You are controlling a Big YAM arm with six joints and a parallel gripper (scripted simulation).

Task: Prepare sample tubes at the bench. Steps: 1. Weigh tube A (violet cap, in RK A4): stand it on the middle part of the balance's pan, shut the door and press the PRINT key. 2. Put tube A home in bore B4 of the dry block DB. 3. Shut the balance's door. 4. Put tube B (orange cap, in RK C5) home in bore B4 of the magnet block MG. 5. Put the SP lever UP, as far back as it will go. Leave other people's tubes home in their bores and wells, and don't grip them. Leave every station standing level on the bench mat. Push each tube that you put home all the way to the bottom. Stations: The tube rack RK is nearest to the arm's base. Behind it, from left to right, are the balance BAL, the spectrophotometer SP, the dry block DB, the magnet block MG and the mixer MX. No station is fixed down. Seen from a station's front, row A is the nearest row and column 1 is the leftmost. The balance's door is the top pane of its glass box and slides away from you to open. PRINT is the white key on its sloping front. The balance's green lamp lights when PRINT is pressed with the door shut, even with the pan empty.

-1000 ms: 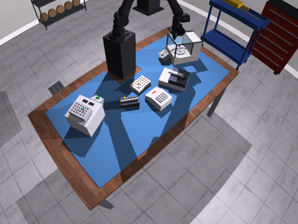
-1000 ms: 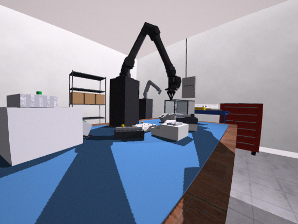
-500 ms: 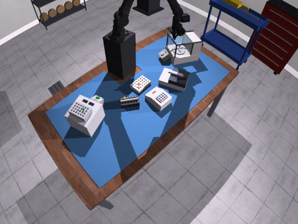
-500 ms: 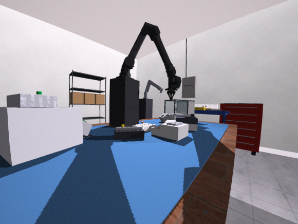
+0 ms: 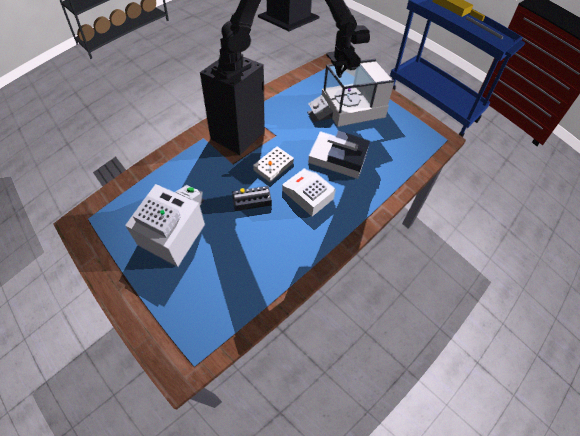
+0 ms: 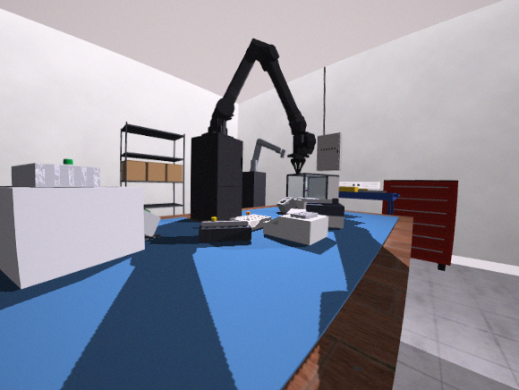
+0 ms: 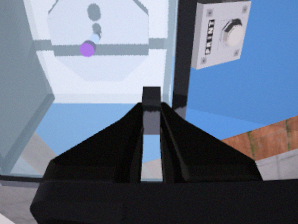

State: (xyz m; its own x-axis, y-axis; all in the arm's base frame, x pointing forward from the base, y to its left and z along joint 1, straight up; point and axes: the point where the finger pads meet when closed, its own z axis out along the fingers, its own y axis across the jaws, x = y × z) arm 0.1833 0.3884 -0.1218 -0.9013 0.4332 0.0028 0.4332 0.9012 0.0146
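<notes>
The print key lies 15 cm below my hand, 8 cm to the right of it and 4 cm behind it. Also, from my hand: tube rack RK: 40 cm to the right, 21 cm below, 4 cm ahead; then violet-capped tube: 12 cm below, 5 cm to the left, 3 cm ahead; then SP lever: 19 cm to the right, 19 cm ahead, 13 cm below.
</notes>
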